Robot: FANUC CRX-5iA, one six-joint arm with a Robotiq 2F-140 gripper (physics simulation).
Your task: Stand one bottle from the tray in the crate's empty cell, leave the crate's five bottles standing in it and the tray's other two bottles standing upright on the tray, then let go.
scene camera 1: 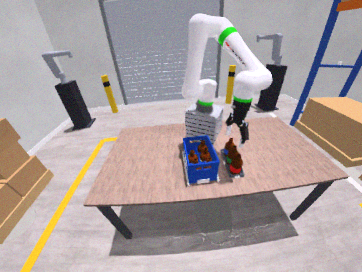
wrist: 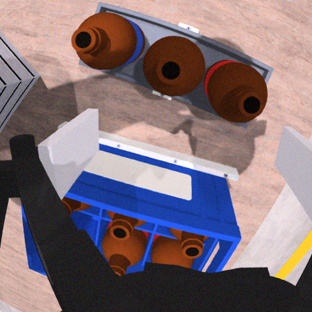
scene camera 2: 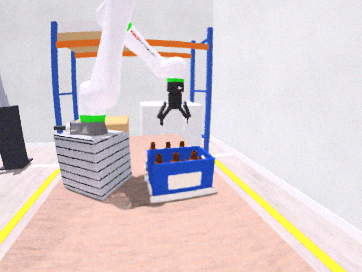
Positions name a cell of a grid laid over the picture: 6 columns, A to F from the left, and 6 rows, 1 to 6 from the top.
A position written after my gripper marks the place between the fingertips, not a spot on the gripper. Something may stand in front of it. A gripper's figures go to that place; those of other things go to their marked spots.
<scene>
My gripper (wrist: D3) is 17 cm from the lens. A green-labelled bottle (wrist: D2): 24 cm from the lens.
</scene>
